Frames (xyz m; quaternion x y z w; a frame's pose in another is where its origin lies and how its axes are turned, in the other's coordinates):
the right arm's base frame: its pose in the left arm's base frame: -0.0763 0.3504 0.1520 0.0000 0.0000 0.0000 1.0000
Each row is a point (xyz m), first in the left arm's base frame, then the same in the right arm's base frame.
Working: the left arm's base frame: its pose in the right arm's base frame: 0.0763 -0.3504 -0.1520 0.0000 0.0000 0.0000 1.0000

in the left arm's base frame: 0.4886 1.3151 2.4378
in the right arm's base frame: 0.5649 0.9647 2.2858
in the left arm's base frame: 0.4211 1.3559 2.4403
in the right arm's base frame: 0.4974 1.0055 2.2883
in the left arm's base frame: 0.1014 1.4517 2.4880
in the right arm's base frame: 0.1777 1.1013 2.3360
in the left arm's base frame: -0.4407 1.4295 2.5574
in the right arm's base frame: -0.3644 1.0791 2.4054
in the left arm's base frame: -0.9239 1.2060 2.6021
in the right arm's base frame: -0.8476 0.8556 2.4501
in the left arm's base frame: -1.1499 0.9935 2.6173
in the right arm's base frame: -1.0736 0.6431 2.4653
